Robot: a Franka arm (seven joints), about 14 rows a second.
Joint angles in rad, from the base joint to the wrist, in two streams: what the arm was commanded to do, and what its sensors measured. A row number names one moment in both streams.
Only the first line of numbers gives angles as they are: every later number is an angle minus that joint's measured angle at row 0.
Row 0, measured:
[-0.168, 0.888, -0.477, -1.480, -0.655, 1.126, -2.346]
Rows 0 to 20, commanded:
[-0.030, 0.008, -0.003, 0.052, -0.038, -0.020, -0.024]
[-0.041, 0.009, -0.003, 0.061, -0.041, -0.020, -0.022]
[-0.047, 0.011, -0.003, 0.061, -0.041, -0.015, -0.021]
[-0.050, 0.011, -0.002, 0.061, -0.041, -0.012, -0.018]
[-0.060, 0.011, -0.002, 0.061, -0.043, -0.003, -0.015]
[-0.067, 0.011, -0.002, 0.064, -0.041, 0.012, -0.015]
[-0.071, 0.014, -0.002, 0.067, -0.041, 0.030, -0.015]
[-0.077, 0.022, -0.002, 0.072, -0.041, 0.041, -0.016]
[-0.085, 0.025, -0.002, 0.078, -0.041, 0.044, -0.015]
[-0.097, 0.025, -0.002, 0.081, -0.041, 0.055, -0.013]
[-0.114, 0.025, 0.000, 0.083, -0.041, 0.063, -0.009]
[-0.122, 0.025, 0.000, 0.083, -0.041, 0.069, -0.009]
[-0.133, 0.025, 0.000, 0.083, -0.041, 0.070, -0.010]
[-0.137, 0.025, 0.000, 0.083, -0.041, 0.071, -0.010]
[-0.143, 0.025, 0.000, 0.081, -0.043, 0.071, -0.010]
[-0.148, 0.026, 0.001, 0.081, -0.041, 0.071, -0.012]
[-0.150, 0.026, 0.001, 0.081, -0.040, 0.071, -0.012]
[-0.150, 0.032, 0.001, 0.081, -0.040, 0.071, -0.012]
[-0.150, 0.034, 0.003, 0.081, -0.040, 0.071, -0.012]
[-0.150, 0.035, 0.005, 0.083, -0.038, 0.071, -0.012]
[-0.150, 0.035, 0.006, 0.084, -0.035, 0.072, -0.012]
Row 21, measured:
[-0.143, 0.014, 0.001, 0.057, -0.028, 0.071, -0.010]
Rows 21 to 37, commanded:
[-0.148, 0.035, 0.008, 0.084, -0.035, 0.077, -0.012]
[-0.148, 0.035, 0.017, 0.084, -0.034, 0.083, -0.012]
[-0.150, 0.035, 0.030, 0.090, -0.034, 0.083, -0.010]
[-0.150, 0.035, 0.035, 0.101, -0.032, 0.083, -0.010]
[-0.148, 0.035, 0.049, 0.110, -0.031, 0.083, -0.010]
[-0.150, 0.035, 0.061, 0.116, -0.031, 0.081, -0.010]
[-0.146, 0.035, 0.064, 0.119, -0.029, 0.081, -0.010]
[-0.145, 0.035, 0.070, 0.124, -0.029, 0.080, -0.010]
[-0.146, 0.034, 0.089, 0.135, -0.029, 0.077, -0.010]
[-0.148, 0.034, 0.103, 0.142, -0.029, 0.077, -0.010]
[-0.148, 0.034, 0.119, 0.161, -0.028, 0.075, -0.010]
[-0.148, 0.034, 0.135, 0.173, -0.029, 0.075, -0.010]
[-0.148, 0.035, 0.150, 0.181, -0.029, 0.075, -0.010]
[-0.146, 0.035, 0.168, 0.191, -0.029, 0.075, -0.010]
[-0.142, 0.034, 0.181, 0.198, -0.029, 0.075, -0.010]
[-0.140, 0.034, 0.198, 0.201, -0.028, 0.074, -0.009]
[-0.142, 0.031, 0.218, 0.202, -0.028, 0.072, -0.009]
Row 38, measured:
[-0.132, 0.017, 0.164, 0.183, -0.045, 0.051, -0.016]
